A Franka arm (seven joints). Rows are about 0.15 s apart.
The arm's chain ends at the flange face. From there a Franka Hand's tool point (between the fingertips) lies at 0.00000 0.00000 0.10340 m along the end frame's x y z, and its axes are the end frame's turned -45 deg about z.
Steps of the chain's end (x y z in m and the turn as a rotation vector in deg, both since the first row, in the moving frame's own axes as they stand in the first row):
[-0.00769 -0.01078 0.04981 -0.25 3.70 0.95]
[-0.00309 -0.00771 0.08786 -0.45 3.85 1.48]
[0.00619 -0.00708 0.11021 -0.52 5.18 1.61]
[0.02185 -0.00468 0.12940 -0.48 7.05 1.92]
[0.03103 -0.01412 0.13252 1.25 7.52 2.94]
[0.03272 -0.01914 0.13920 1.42 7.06 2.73]
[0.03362 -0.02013 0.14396 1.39 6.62 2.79]
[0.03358 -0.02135 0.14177 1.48 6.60 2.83]
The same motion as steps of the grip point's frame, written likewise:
[0.00654 -0.00799 0.04959 -2.79 2.44 0.95]
[0.00753 -0.00210 0.08762 -3.04 2.40 1.48]
[0.01522 0.00672 0.10978 -4.03 3.30 1.61]
[0.02696 0.02186 0.12861 -5.32 4.65 1.92]
[0.04287 0.02022 0.13161 -4.43 6.20 2.94]
[0.04729 0.01704 0.13838 -3.99 6.00 2.73]
[0.04804 0.01644 0.14324 -3.70 5.66 2.79]
[0.04896 0.01542 0.14105 -3.62 5.71 2.83]

